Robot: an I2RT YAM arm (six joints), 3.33 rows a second.
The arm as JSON. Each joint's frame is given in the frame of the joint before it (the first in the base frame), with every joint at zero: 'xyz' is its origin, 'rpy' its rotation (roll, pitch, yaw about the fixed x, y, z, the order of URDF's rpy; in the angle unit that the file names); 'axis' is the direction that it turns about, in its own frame. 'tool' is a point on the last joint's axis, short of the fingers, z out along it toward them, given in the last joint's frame.
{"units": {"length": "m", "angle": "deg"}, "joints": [
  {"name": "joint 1", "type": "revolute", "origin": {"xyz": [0.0, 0.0, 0.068], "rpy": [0.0, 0.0, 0.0]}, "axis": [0.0, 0.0, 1.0]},
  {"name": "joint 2", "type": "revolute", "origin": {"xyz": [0.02, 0.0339, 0.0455], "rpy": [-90.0, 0.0, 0.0]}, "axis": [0.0, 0.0, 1.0]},
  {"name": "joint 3", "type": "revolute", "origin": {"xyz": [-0.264, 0.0, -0.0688], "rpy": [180.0, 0.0, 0.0]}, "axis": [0.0, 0.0, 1.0]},
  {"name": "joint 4", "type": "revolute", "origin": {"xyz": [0.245, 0.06, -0.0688], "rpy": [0.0, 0.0, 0.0]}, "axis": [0.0, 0.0, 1.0]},
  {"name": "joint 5", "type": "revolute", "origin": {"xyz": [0.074, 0.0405, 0.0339], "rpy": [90.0, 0.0, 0.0]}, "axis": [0.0, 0.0, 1.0]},
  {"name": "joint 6", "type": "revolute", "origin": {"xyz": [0.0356, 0.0, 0.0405], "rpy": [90.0, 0.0, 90.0]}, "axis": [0.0, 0.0, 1.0]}
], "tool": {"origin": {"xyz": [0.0, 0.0, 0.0], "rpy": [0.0, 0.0, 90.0]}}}
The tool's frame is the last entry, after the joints.
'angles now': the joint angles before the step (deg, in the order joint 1, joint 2, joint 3, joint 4, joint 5, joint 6). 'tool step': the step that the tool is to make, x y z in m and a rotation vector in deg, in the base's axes. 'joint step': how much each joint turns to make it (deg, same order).
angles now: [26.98, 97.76, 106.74, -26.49, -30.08, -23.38]
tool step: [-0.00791, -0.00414, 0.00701, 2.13, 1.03, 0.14]
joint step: [-0.09, -1.71, -0.82, 0.45, -0.90, 2.55]
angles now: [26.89, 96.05, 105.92, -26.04, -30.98, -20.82]
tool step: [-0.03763, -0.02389, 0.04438, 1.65, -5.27, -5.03]
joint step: [-0.28, -6.64, 1.92, -2.99, 4.82, 0.26]
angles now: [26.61, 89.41, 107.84, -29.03, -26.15, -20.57]
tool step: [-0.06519, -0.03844, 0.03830, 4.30, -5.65, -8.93]
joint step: [-0.04, -12.39, -3.74, -0.72, 8.68, 2.51]
